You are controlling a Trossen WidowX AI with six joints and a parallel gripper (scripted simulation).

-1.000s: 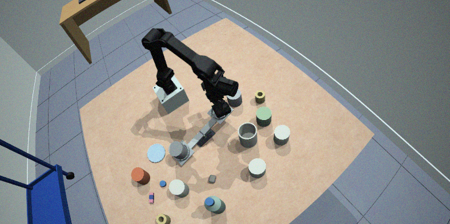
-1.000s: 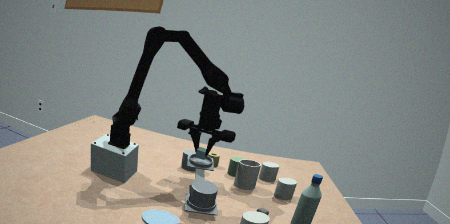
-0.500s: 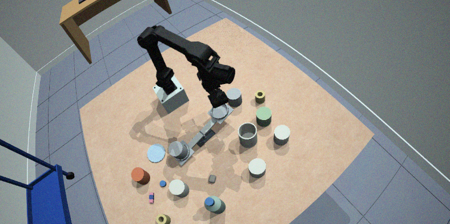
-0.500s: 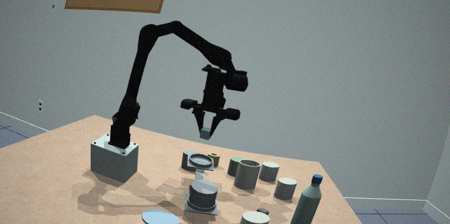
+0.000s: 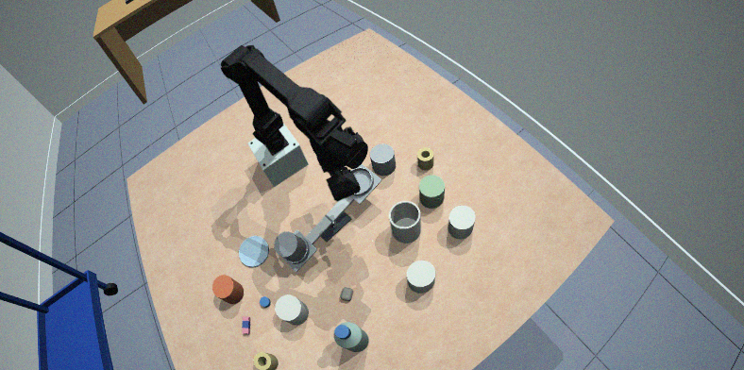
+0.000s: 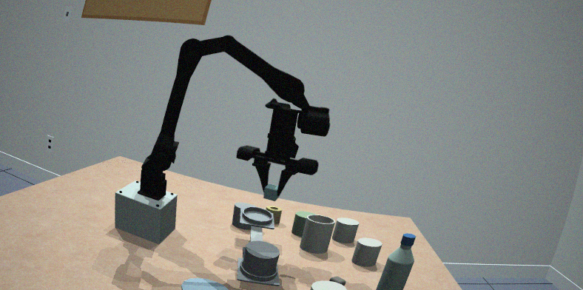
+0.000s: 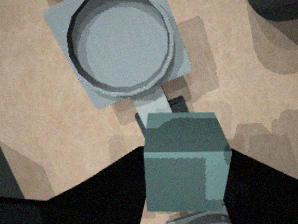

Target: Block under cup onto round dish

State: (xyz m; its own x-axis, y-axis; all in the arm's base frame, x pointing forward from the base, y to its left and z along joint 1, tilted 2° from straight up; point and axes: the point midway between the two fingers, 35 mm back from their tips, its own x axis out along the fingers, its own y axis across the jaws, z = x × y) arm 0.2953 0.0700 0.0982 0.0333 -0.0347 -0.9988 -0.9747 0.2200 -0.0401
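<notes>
My gripper tip is now 8 cm past the light blue round dish, 31 cm to the left of it and 16 cm above it. Round my gripper tip: teal block (right at my gripper tip); then balance beam (1 cm behind, 7 cm to the right, 12 cm below); then green cylinder (12 cm ahead, 20 cm to the left, 13 cm below).
</notes>
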